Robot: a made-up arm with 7 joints.
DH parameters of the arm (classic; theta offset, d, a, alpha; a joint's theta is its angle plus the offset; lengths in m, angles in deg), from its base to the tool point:
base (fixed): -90 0.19 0 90
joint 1: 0 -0.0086 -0.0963 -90
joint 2: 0 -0.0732 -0.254 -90
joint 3: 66.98 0 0.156 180
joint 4: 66.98 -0.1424 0.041 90
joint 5: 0 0.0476 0.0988 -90
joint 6: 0 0.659 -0.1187 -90
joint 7: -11.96 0 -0.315 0
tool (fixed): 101.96 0.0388 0 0
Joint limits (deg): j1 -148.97..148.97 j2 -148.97..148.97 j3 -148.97..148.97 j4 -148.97..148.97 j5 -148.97..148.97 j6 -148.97..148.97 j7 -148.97..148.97
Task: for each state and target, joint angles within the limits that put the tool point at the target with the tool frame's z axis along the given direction. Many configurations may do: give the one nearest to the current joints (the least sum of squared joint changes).
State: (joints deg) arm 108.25 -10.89 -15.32 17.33 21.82 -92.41 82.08
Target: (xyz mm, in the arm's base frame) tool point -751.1 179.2 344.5 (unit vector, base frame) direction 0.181 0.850 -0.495
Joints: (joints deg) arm 130.91 30.14 -25.53 28.47 -4.00 -68.48 99.35
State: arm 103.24 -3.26 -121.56 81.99 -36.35 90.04 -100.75
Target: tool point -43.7 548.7 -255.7 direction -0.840 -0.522 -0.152
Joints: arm 69.27 14.10 -84.21 41.85 -67.48 63.21 -136.65
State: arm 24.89 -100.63 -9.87 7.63 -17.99 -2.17 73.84
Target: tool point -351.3 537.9 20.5 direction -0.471 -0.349 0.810
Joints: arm 16.19 -84.08 7.63 1.78 -48.28 -43.04 32.63
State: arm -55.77 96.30 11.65 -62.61 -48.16 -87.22 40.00
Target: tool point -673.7 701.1 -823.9 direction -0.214 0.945 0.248
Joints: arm -10.78 64.14 53.36 -71.79 -69.00 -122.93 73.83
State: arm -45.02 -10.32 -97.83 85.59 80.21 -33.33 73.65
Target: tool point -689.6 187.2 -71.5 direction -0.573 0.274 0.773
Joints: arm -66.48 -0.93 -93.87 70.52 36.43 -80.65 86.45
